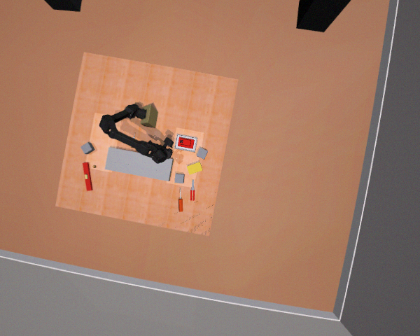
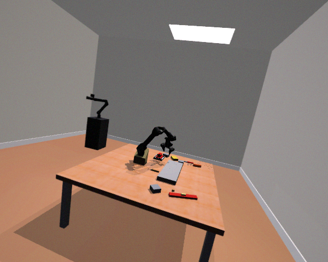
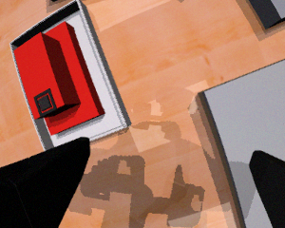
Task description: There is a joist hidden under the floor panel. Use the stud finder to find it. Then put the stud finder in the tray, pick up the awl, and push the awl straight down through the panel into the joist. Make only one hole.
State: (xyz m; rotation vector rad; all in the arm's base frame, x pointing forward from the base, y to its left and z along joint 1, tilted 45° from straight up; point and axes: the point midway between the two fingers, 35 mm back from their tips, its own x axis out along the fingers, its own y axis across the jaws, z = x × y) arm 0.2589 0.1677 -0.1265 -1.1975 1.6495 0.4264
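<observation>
Now: the awl 8 cm behind my gripper tip, 32 cm to the right of it and 12 cm below it. The rest, counted from my gripper tip: white tray 10 cm behind, 10 cm to the left, 11 cm below; red stud finder 10 cm behind, 9 cm to the left, 7 cm below; yellow block 9 cm ahead, 20 cm to the left, 11 cm below.
</observation>
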